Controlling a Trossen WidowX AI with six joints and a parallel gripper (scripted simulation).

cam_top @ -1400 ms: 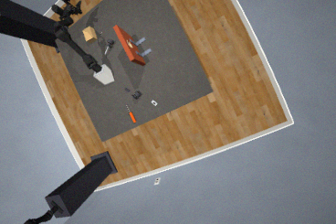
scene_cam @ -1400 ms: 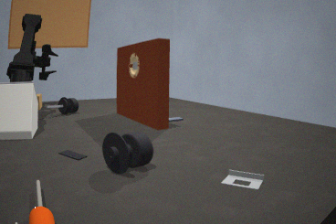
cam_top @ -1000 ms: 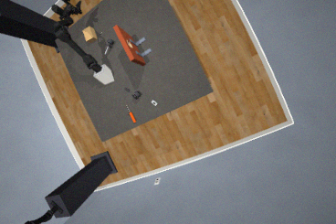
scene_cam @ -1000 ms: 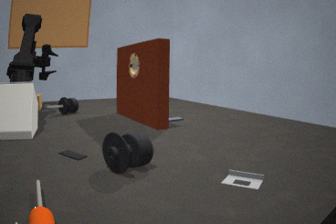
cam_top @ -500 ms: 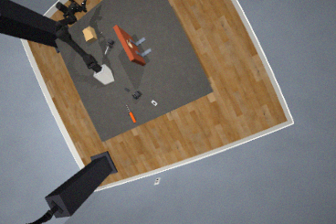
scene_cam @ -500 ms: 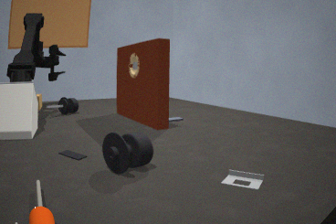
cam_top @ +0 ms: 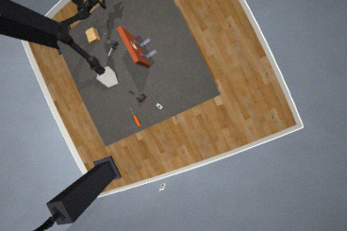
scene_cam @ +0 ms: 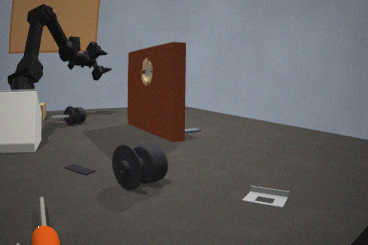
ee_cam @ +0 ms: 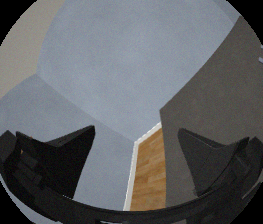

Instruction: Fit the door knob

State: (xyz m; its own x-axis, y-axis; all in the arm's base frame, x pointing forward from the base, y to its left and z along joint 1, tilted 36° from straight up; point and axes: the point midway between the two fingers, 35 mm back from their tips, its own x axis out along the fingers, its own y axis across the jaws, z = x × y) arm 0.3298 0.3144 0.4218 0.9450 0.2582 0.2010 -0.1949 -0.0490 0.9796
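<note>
Right now my hand is 49 cm to the left of the red-brown wooden door panel, 9 cm above it and 5 cm short of it. Round my hand: dark spool-shaped knob (86 cm to the right, 21 cm below, 12 cm behind); flat dark plate (77 cm to the right, 24 cm below, 21 cm behind); tan block (33 cm behind, 21 cm below, 10 cm to the right).
</note>
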